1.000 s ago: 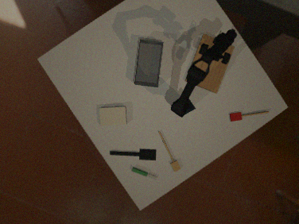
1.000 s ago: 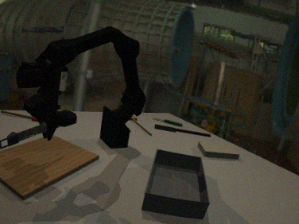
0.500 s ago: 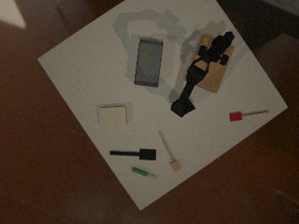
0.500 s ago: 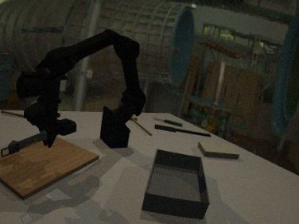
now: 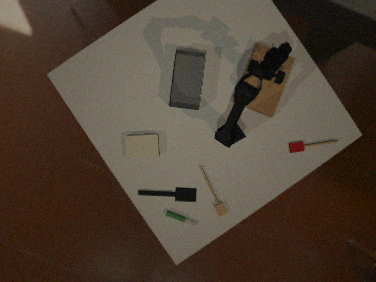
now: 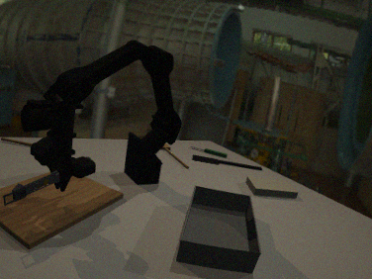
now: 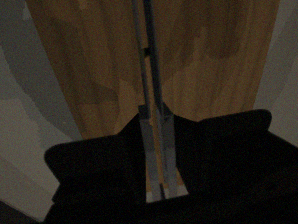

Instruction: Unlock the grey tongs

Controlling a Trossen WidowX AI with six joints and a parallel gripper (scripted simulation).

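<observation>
The wooden board lies 3 cm behind my gripper tip, 2 cm to the right of it and 4 cm below it. From my gripper tip the other things lie so: black spatula: 20 cm behind, 78 cm to the left, 4 cm below; cream block: 11 cm ahead, 74 cm to the left, 3 cm below; grey roasting tin: 24 cm ahead, 32 cm to the left, 2 cm below.
</observation>
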